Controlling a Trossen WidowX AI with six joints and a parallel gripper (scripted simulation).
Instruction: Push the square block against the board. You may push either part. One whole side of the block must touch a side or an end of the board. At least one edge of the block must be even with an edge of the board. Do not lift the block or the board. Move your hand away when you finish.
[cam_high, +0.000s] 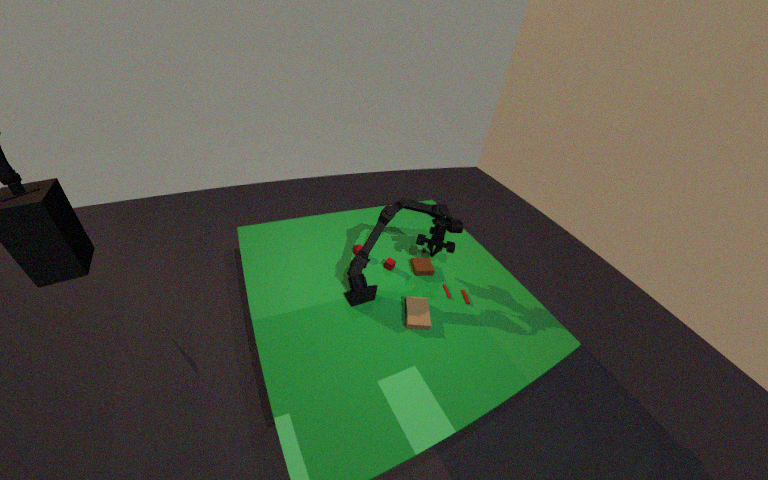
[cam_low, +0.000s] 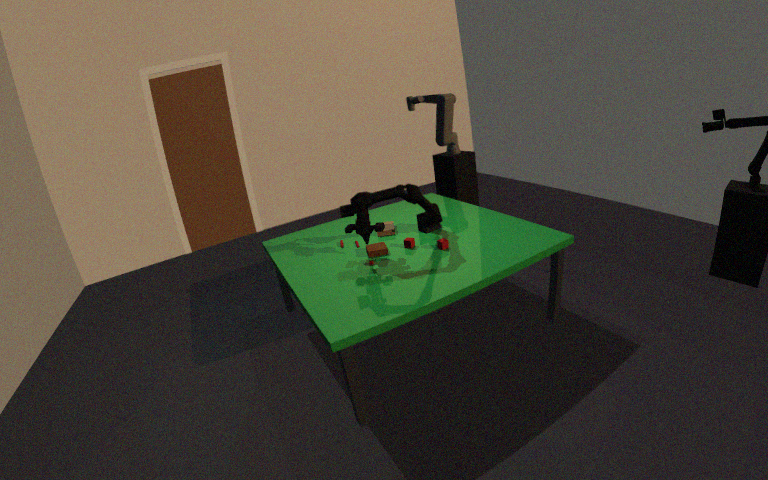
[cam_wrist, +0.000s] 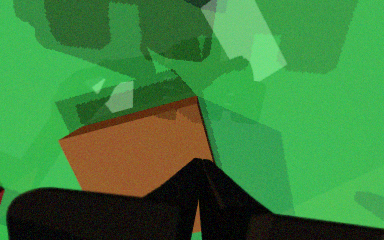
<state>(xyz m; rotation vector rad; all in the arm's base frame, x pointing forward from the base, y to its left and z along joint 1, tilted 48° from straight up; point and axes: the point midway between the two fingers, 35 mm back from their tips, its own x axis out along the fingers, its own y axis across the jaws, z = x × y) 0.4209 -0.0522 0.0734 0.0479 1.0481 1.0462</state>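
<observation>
The tiny red piece lies 100 mm to the left of my gripper tip, 50 mm below it and 50 mm ahead of it. Also, from my gripper tip: board (260 mm behind, 220 mm to the right, 50 mm below); square block (50 mm below, 50 mm behind).
</observation>
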